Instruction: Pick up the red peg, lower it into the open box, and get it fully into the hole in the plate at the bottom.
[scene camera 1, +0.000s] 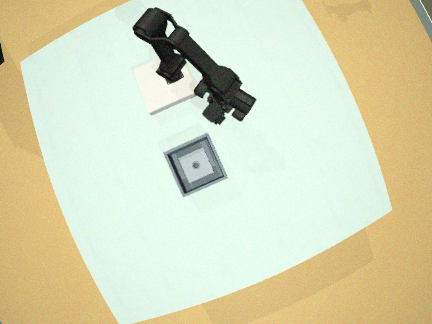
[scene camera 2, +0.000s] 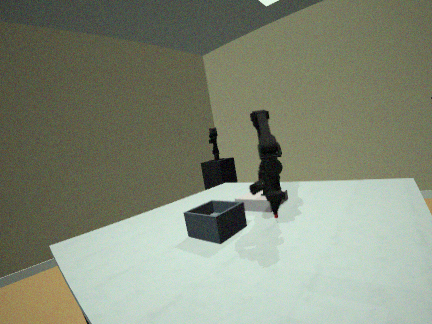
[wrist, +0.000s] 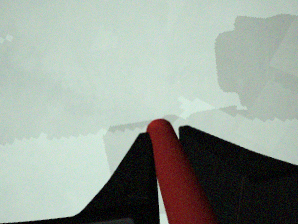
Scene:
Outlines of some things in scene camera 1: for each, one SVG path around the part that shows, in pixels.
My gripper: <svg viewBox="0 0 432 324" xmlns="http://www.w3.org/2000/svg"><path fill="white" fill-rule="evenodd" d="M201 79L194 89L194 94L203 98L205 93L209 93L207 97L209 104L202 112L202 116L208 121L220 125L226 119L225 113L229 114L235 108L232 117L242 122L246 115L232 105L216 100L203 82L203 79Z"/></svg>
A dark grey box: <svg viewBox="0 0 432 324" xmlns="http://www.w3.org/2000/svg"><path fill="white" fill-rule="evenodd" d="M208 132L163 152L183 197L194 194L228 178ZM204 148L214 172L189 183L178 158Z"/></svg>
A light grey plate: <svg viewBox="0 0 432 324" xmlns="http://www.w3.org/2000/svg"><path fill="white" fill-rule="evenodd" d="M204 148L178 158L189 183L214 172Z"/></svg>

